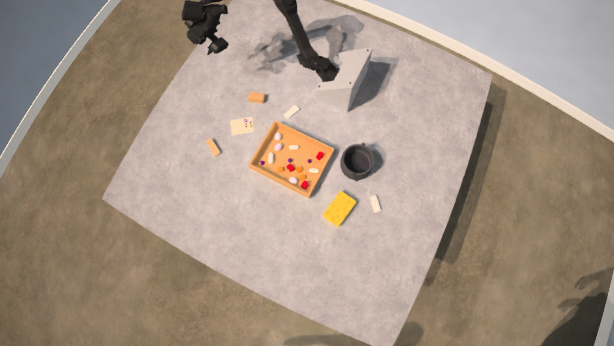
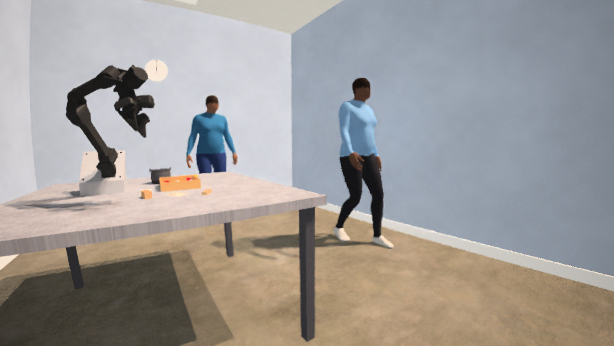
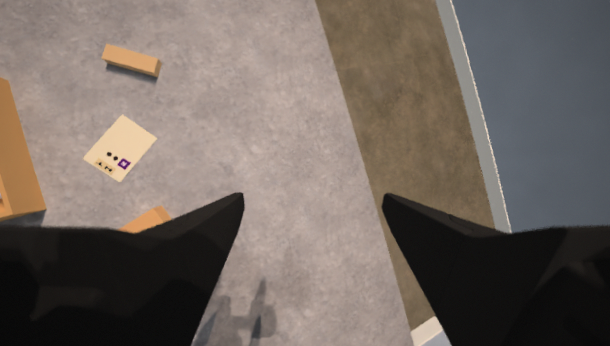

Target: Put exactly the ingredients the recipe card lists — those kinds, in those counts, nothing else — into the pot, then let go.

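Places are measured from the arm's base along level axes (x back, y left, z down), in millimetres.
Where they show: gripper, fingertip midpoint: (image 1: 201, 47) (image 2: 140, 134) (image 3: 314, 200); arm's base, link origin: (image 1: 331, 75) (image 2: 108, 172).
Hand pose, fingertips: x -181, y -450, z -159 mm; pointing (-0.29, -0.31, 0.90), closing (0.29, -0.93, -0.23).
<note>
Things, the pixels of their top centre, and the offset from my fingertips.
- recipe card, top centre: (image 3: 120, 148) (image 1: 241, 125) (image 2: 176, 194) dx -129, dy +213, dz +262 mm
- orange tray, top centre: (image 1: 291, 156) (image 2: 178, 178) dx -168, dy +457, dz +218 mm
- dark pot, top centre: (image 1: 358, 158) (image 2: 160, 168) dx -81, dy +681, dz +168 mm
- yellow sponge, top centre: (image 1: 339, 208) dx -257, dy +698, dz +233 mm
The recipe card (image 1: 237, 127) (image 2: 176, 195) (image 3: 125, 137) lies flat; it bears a purple square, two dark dots and a tan patch with small dark marks. The orange tray (image 1: 280, 180) (image 2: 180, 186) (image 3: 22, 185) holds red blocks (image 1: 320, 156), purple balls (image 1: 290, 160), small orange cubes (image 1: 299, 169), cream rounded pieces (image 1: 293, 147) and pale lilac egg-shaped pieces (image 1: 278, 147). The dark pot (image 1: 357, 161) (image 2: 160, 176) stands beside the tray; no pieces show inside. My gripper (image 1: 217, 47) (image 2: 144, 131) (image 3: 314, 200) is open and empty, high above the table near its edge, away from the tray.
A yellow sponge (image 1: 340, 209) and a white block (image 1: 375, 203) lie near the pot. Another white block (image 1: 291, 111) lies near the arm's base. Two orange blocks (image 1: 256, 97) (image 1: 213, 147) flank the card. Two people (image 2: 210, 132) (image 2: 359, 129) stand beyond the table.
</note>
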